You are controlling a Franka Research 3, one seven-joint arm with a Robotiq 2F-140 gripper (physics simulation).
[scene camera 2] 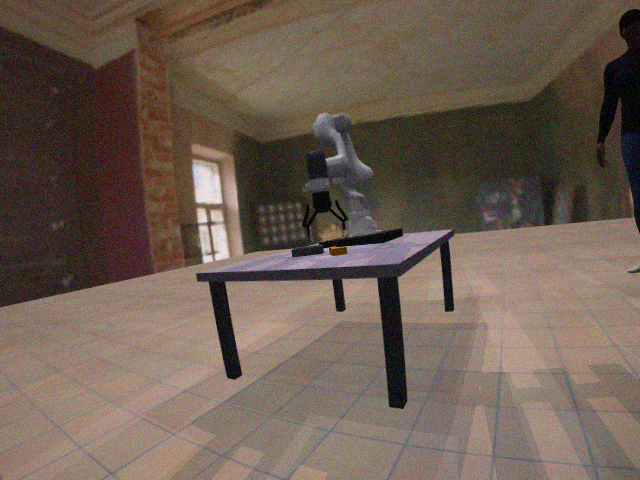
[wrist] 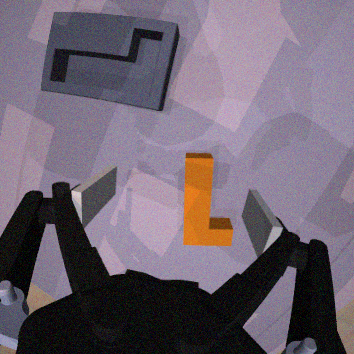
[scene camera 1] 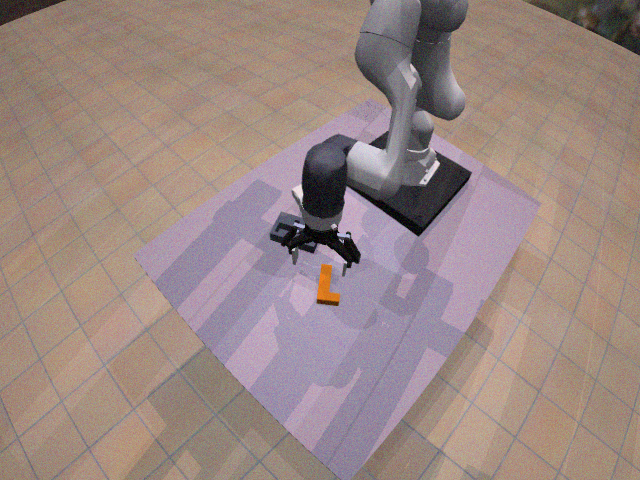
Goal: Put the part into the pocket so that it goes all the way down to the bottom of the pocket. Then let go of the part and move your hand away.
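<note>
The part, an orange L-shaped block (scene camera 1: 324,285) (scene camera 2: 338,251) (wrist: 197,200), lies flat on the table, its short foot pointing right in the wrist view. The dark grey block with the L-shaped pocket (scene camera 1: 279,227) (scene camera 2: 307,251) (wrist: 112,85) lies apart from it, at the upper left of the wrist view; no part shows in its pocket. My gripper (scene camera 1: 319,261) (scene camera 2: 327,237) (wrist: 179,191) is open and empty, above the table. In the wrist view the orange part shows between the two fingertips, closer to the right one. In the first scene view the arm and fingers partly hide the pocket block.
The purple table (scene camera 1: 310,413) (scene camera 2: 299,272) carries the arm's black base plate (scene camera 1: 413,217) (scene camera 2: 385,236), which lies behind the part and the pocket block in the second scene view. A person (scene camera 2: 623,98) stands at the far right of that view, away from the table.
</note>
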